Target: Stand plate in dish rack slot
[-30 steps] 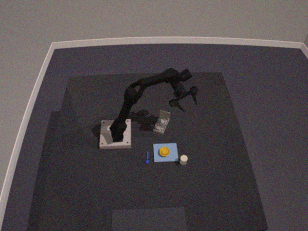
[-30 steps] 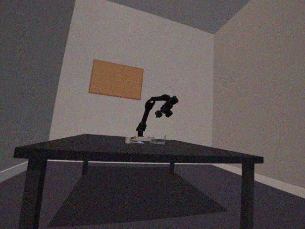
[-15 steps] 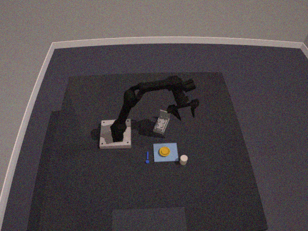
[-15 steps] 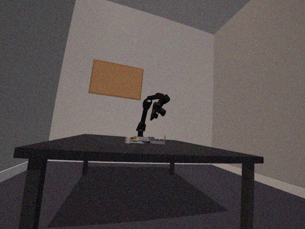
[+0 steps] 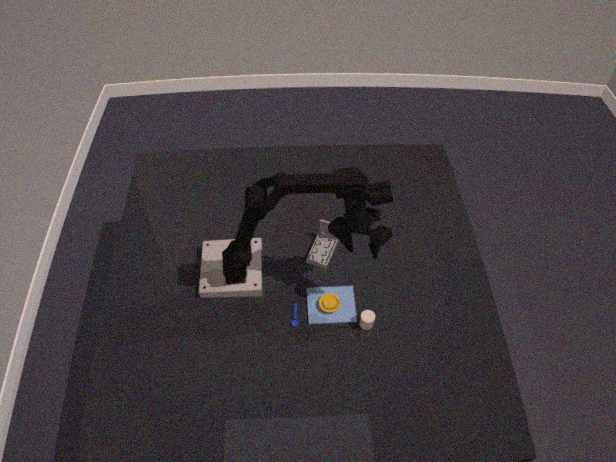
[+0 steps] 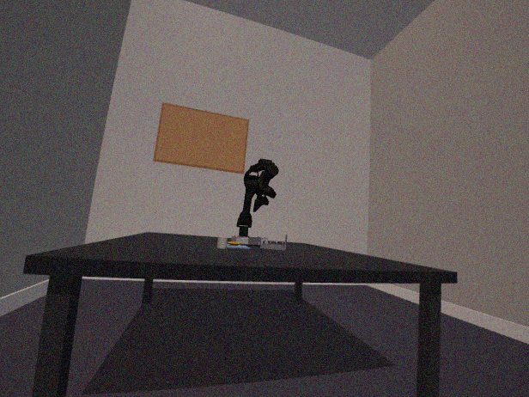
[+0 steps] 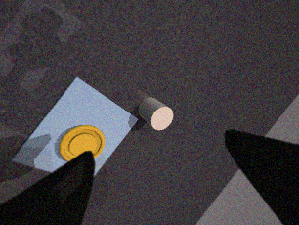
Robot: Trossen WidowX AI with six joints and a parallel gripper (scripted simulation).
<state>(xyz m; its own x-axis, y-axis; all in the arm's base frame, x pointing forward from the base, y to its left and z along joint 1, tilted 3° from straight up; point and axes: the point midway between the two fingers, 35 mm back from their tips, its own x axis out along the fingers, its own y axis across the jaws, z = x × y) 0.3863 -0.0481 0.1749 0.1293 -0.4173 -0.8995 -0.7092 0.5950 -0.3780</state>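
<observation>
Now: the yellow plate 10 cm behind my gripper tip, 5 cm to the right of it and 18 cm below it. The rest, counted from my gripper tip: white cup (1 cm ahead, 12 cm to the right, 17 cm below); light blue mat (9 cm behind, 5 cm to the right, 20 cm below); grey dish rack (9 cm behind, 17 cm to the left, 17 cm below).
</observation>
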